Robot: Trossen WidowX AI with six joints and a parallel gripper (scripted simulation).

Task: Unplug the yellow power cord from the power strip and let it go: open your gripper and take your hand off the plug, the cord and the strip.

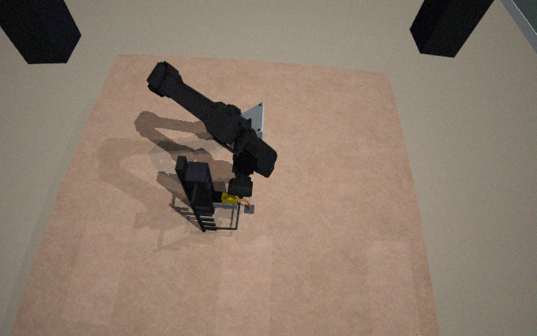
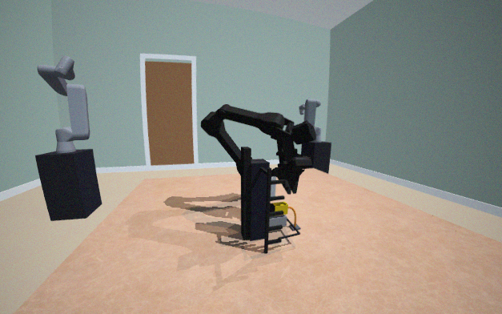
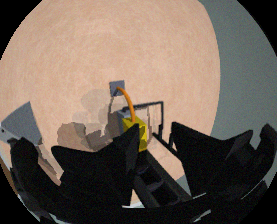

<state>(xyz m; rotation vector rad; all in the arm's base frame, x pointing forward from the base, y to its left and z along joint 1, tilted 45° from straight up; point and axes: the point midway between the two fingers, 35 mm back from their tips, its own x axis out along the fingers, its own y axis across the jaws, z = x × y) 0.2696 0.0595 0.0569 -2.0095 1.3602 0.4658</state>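
The yellow plug lies 10 mm behind my gripper tip, 60 mm to the right of it and 40 mm below it.
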